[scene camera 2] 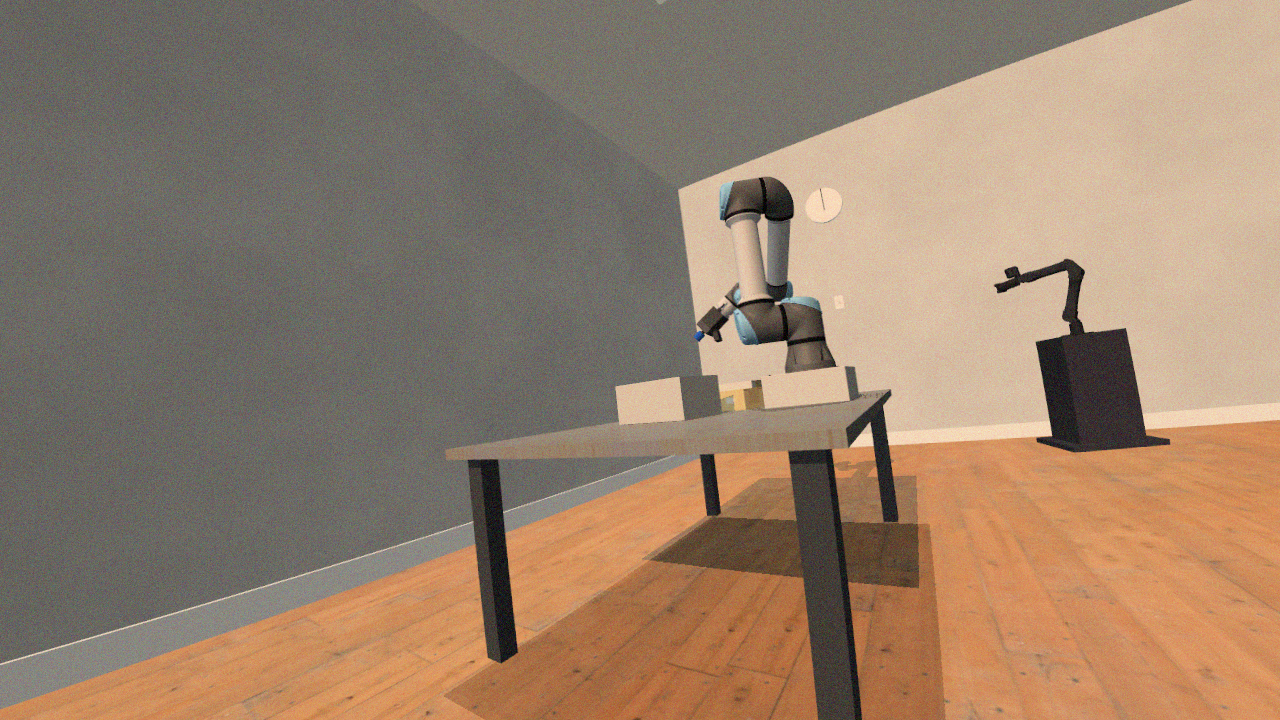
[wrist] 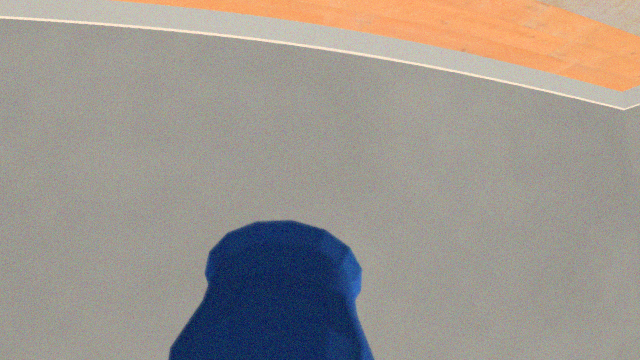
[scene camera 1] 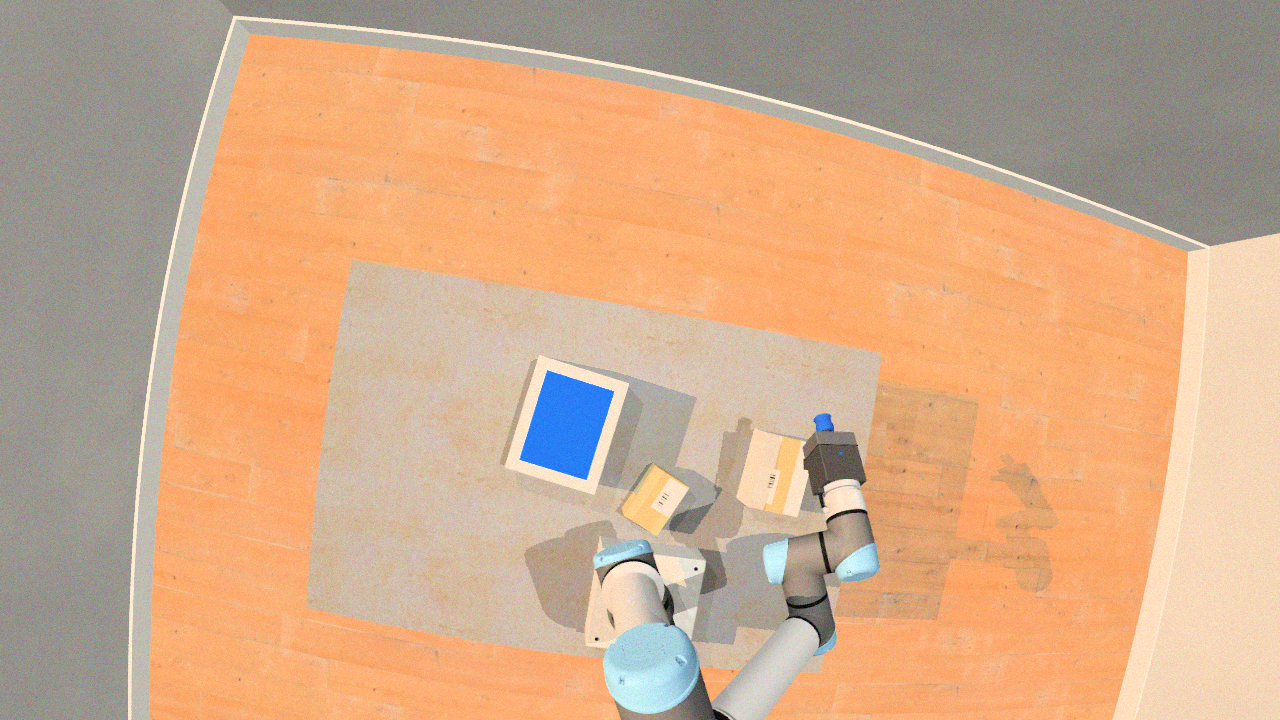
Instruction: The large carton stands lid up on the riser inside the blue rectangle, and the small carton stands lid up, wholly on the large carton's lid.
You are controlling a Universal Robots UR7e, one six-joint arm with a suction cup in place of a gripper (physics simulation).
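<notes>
The large carton (scene camera 1: 771, 474), whitish with a tan tape band and a barcode label, rests on the table's right part with a taped face up. My suction cup (scene camera 1: 823, 421) (scene camera 2: 699, 335) (wrist: 283, 240) is off and bears nothing; it is raised and tilted outward beside the large carton, whose right part the wrist covers in scene camera 1. The small carton (scene camera 1: 656, 498) (scene camera 2: 741, 398), tan with a white label, rests on the table between riser and large carton. The white riser (scene camera 1: 529, 411) (scene camera 2: 648, 402) carries the blue rectangle (scene camera 1: 572, 425), with no carton on it.
The robot's white base (scene camera 1: 693, 582) (scene camera 2: 810, 386) stands near the small carton on the grey table (scene camera 1: 402, 447) (scene camera 2: 626, 440). Another dark arm stands on a black pedestal (scene camera 2: 1092, 389) away from the table. The wrist view shows wall (wrist: 150, 150) and floor (wrist: 400, 35).
</notes>
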